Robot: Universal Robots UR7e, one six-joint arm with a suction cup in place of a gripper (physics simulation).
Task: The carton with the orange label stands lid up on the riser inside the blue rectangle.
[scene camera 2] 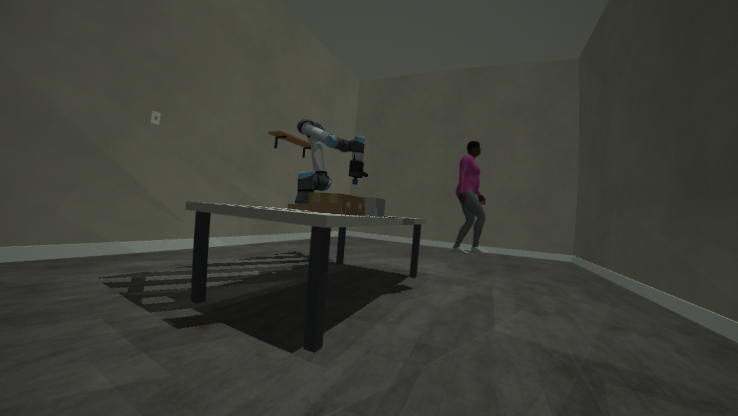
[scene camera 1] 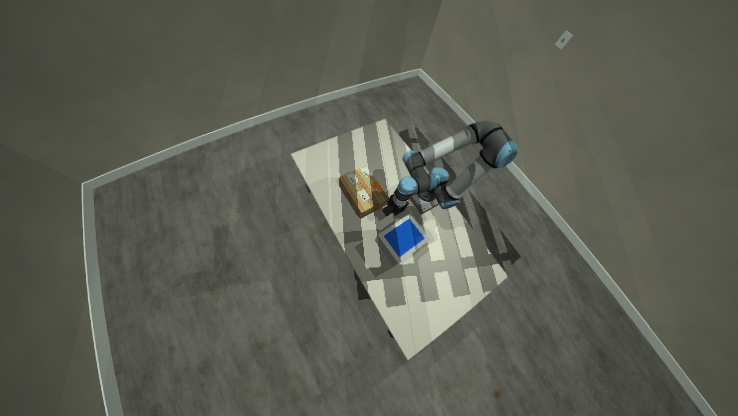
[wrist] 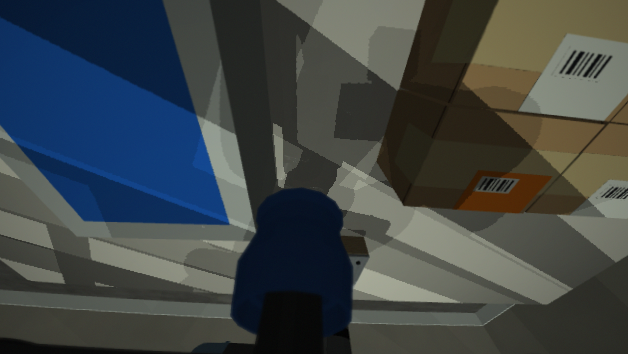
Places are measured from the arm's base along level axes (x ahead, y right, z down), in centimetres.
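Pixels of known places: hand, its tool point: (scene camera 2: 354,184) (wrist: 299,223); arm's base, origin of its link: (scene camera 2: 305,203) (scene camera 1: 426,192).
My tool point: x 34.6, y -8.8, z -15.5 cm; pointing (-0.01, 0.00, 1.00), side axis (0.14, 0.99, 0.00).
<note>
For each thing: its top centre in the pictures, then the offset to it from my tool point.
- carton with the orange label, centre of its top: (wrist: 493,170) (scene camera 1: 376,193) dx +1.0, dy +18.0, dz +9.4 cm
- riser, centre of its top: (wrist: 97,125) (scene camera 1: 404,237) (scene camera 2: 364,197) dx -1.5, dy -15.2, dz +7.7 cm
- blue rectangle, centre of its top: (wrist: 97,125) (scene camera 1: 404,237) dx -1.5, dy -15.2, dz +7.7 cm
The carton with the orange label (scene camera 1: 378,188) (wrist: 465,155) stands lid up in a tight group of cartons, at the corner nearest the arm; in scene camera 2 it cannot be told apart. The riser (scene camera 1: 390,249) (scene camera 2: 375,206) (wrist: 222,150) is a light grey box apart from the group, with the blue rectangle (scene camera 1: 404,237) (wrist: 115,125) on its top; no carton stands there. My gripper (scene camera 1: 388,210) (scene camera 2: 355,181) (wrist: 300,210), a blue suction cup, is open and hangs above the gap between riser and cartons, with nothing attached.
Neighbouring cartons (scene camera 1: 364,196) (wrist: 575,75) with white labels touch the orange-labelled one. They stand on the pale table (scene camera 1: 413,330) (scene camera 2: 258,214), crossed by striped shadows. A wall shelf (scene camera 2: 289,138) is behind the arm. A person (scene camera 2: 469,175) in pink stands beyond the table.
</note>
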